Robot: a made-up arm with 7 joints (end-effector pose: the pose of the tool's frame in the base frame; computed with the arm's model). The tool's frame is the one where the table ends. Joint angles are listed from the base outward.
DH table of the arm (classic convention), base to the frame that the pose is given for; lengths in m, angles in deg. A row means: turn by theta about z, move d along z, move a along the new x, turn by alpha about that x. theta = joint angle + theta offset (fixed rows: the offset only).
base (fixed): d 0.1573  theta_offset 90  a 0.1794  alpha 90
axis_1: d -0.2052  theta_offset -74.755  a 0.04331  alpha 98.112
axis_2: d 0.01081  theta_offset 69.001  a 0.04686  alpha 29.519
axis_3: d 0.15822  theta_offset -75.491  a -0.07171  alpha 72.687
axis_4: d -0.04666  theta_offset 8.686  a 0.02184  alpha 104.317
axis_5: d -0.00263  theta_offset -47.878  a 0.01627  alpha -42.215
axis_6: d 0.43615  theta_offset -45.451  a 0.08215  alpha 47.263
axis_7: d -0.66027  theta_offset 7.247  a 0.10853  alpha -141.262
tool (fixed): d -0.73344  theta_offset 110.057  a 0  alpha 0
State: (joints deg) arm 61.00 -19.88 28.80 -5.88 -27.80 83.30 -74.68
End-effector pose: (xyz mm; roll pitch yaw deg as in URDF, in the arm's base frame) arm -202.3 71.9 297.1 137.93 -7.44 -152.85
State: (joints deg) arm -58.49 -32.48 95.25 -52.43 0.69 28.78 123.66
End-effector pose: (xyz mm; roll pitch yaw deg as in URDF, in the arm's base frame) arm 248.8 425.0 -312.8 76.58 -7.23 -16.37
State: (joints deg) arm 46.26 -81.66 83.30 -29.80 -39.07 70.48 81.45
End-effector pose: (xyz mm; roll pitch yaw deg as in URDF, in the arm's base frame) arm 151.6 665.3 -256.1 81.86 74.79 -87.77
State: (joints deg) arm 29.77 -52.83 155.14 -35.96 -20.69 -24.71 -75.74
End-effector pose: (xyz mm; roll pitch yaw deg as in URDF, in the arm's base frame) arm -121.9 340.6 -204.3 26.61 46.75 -64.02
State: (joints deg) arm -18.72 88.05 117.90 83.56 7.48 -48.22 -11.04
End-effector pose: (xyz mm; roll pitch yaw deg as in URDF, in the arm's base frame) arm -153.9 205.9 261.6 -166.71 55.66 60.07
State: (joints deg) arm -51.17 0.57 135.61 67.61 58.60 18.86 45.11
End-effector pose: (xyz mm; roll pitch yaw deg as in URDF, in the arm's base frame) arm -194.9 -303.5 606.2 -161.85 -5.27 -173.53
